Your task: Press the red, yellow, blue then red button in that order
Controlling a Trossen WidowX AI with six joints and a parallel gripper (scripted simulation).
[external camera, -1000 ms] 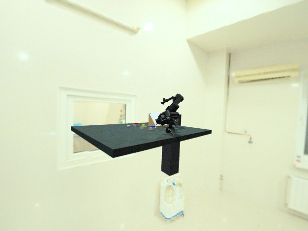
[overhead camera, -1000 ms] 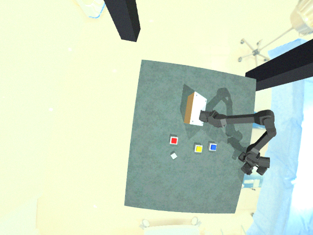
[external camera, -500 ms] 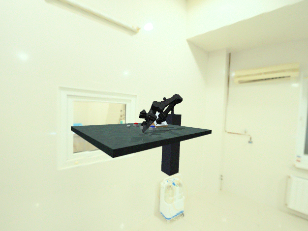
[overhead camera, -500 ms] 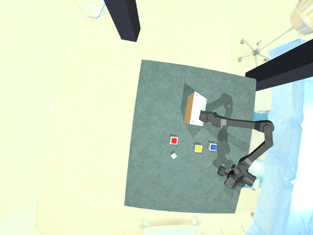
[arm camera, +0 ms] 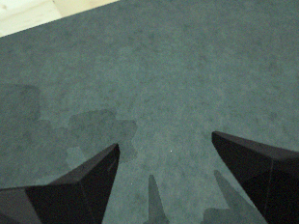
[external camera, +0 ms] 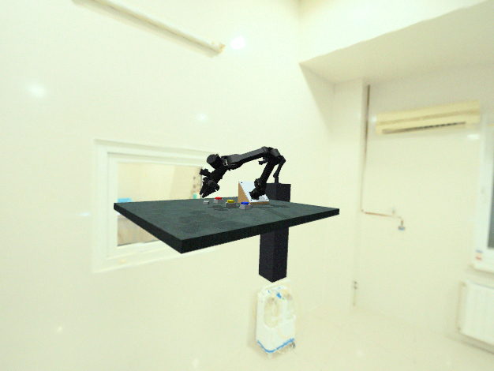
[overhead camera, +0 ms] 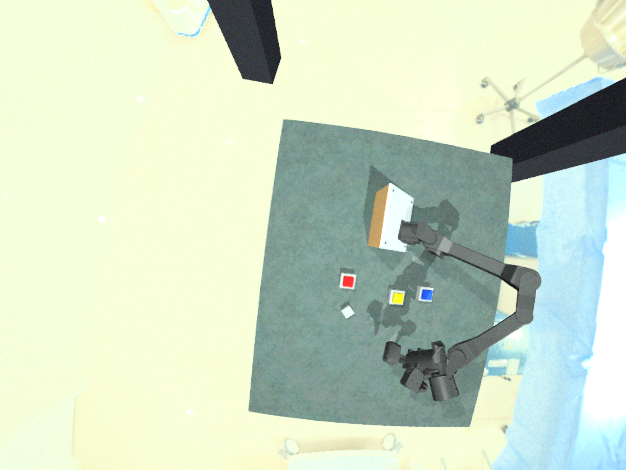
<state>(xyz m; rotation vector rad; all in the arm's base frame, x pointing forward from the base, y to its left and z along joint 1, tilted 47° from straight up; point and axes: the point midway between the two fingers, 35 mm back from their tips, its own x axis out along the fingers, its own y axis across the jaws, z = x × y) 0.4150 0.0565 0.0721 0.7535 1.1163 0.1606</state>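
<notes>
My gripper tip is now 23 cm past the red button, 21 cm to the left of it and 4 cm above it. Also, from my gripper tip: blue button 24 cm behind, 7 cm to the left, 4 cm below; then yellow button 21 cm behind, 4 cm below, 3 cm to the right; then block 18 cm to the right, 12 cm behind, 6 cm below.
</notes>
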